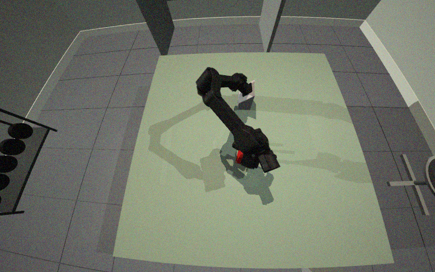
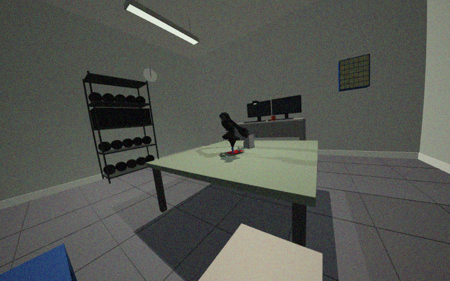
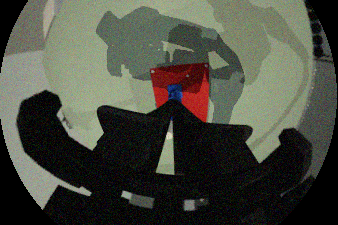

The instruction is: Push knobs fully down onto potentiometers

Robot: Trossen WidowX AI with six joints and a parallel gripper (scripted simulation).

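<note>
Now: gripper tip 2 cm above the blue knob.
</note>
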